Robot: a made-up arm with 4 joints. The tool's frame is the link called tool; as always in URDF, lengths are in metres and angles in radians. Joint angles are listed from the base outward. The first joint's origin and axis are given. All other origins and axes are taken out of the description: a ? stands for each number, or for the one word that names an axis. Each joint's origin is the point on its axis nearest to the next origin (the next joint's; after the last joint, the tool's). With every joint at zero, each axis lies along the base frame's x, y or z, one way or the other. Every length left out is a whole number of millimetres.
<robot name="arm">
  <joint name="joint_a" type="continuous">
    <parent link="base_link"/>
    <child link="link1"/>
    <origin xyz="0 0 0.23" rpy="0 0 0"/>
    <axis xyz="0 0 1"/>
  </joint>
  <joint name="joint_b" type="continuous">
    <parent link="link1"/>
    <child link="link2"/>
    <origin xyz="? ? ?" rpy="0 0 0"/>
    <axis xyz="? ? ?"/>
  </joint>
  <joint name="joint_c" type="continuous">
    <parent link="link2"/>
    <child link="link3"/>
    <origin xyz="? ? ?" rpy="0 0 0"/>
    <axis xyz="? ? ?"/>
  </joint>
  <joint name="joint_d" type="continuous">
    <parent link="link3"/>
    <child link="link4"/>
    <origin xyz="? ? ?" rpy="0 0 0"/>
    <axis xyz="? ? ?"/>
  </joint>
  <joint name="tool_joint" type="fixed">
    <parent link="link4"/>
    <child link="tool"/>
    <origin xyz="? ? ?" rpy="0 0 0"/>
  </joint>
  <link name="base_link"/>
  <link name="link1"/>
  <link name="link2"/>
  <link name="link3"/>
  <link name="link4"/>
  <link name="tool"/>
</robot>
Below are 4 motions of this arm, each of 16 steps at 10 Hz.
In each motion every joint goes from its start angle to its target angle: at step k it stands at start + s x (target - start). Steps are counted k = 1, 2, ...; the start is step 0. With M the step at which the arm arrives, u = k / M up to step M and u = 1 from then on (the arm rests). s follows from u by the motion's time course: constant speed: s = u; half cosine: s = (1 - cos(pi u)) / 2; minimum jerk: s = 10 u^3 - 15 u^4 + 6 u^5.
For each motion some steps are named. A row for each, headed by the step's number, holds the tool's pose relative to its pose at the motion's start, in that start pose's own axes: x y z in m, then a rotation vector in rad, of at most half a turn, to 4 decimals.
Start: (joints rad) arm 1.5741 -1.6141 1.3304 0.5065
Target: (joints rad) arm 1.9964 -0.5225 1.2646 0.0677
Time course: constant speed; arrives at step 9
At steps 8, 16:
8: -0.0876 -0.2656 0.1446 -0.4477 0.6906 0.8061
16: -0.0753 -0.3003 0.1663 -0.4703 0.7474 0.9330

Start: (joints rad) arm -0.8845 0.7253 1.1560 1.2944
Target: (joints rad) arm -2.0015 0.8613 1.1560 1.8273
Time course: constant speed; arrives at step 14
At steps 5, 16:
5: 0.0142 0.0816 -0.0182 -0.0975 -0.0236 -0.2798
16: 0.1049 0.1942 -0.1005 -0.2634 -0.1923 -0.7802

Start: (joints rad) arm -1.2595 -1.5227 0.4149 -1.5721
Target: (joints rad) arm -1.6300 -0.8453 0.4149 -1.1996
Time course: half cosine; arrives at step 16
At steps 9, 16:
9: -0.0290 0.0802 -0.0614 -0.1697 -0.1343 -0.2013
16: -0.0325 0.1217 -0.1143 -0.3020 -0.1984 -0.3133

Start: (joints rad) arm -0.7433 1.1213 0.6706 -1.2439
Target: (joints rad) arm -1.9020 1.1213 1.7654 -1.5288
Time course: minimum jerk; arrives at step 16
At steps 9, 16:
9: -0.0721 -0.1311 0.0854 -0.4328 0.1526 -0.0643
16: -0.0620 -0.2200 0.1515 -0.7350 0.1601 -0.0601

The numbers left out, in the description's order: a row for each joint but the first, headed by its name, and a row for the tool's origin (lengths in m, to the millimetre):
joint_b: xyz -0.03 -0.22 0, axis -1 0 0
joint_c: xyz 0 0.19 -0.09, axis 0 -1 0
joint_d: xyz -0.13 0 0.04, axis 1 0 0
tool: xyz 0 0.05 -0.06

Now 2 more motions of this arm.
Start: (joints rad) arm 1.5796 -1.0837 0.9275 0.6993
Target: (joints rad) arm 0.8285 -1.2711 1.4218 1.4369
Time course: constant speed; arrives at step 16
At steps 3, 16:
3: -0.0018 0.0037 -0.0199 0.1047 -0.2021 0.1050
16: 0.0079 -0.0081 -0.0999 0.4388 -0.8280 0.9059

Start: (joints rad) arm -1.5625 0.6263 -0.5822 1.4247
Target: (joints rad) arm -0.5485 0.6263 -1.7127 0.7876
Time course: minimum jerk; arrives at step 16
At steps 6, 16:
6: 0.0289 0.0122 0.0095 -0.3267 0.1973 -0.1039
16: 0.0810 0.0448 -0.0129 -1.3625 0.5423 -0.2888

